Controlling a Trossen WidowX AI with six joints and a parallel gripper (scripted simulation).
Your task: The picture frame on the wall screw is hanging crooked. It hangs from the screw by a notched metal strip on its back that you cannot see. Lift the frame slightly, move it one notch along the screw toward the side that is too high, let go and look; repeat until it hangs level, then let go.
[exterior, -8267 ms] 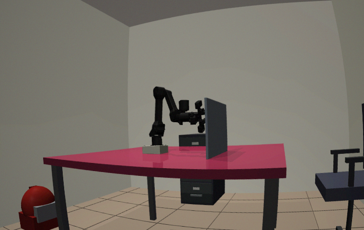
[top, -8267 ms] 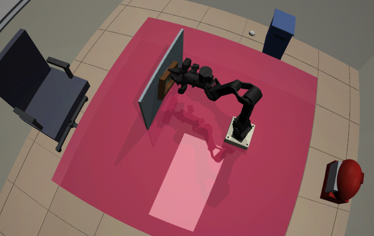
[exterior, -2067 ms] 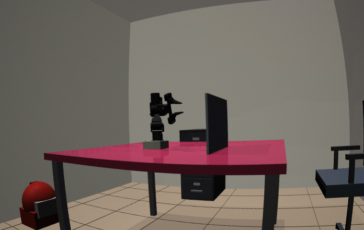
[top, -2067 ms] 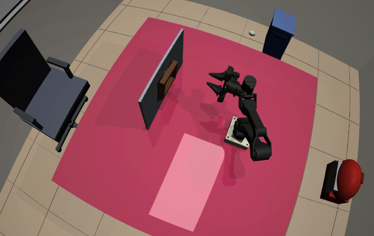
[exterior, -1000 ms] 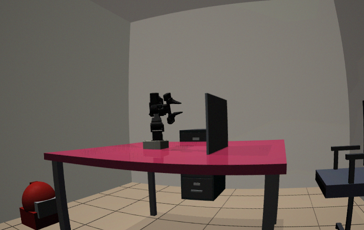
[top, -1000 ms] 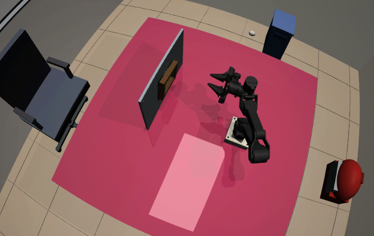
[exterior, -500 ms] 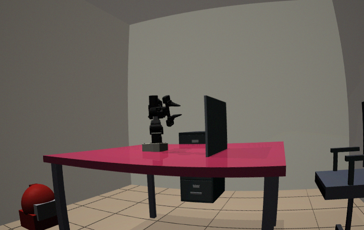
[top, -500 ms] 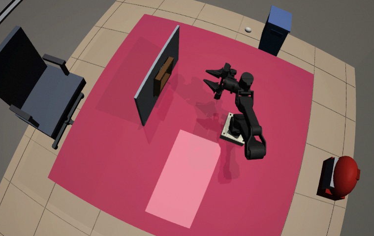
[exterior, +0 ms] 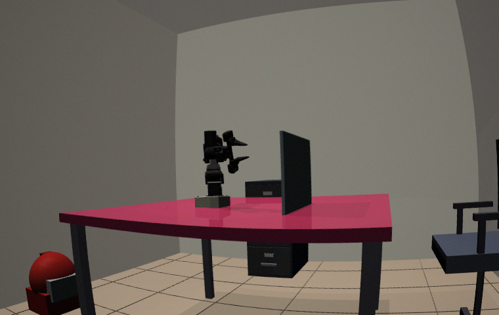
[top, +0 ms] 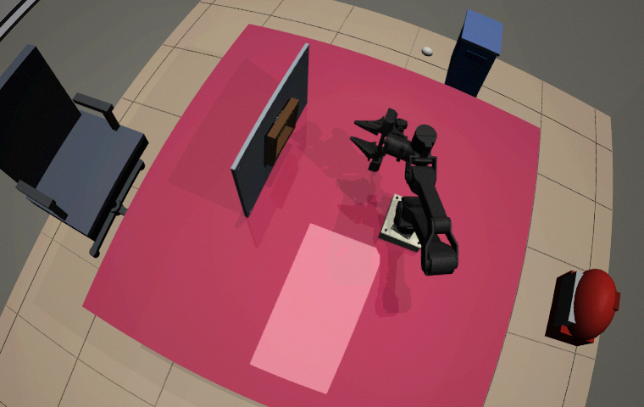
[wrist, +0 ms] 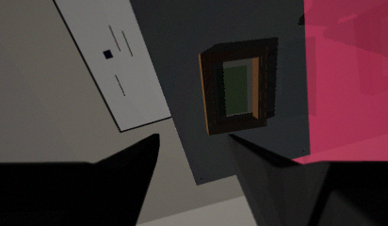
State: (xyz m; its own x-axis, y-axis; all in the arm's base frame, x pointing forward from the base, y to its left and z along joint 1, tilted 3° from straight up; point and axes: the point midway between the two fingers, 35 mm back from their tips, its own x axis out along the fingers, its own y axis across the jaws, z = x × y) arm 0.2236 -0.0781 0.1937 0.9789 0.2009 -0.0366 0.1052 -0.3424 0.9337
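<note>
Now: gripper tip 190 mm short of the brown wooden picture frame, 70 mm to the right of it and 90 mm above it. Round my gripper tip: wall panel 210 mm ahead, 60 mm to the left, 100 mm below.
</note>
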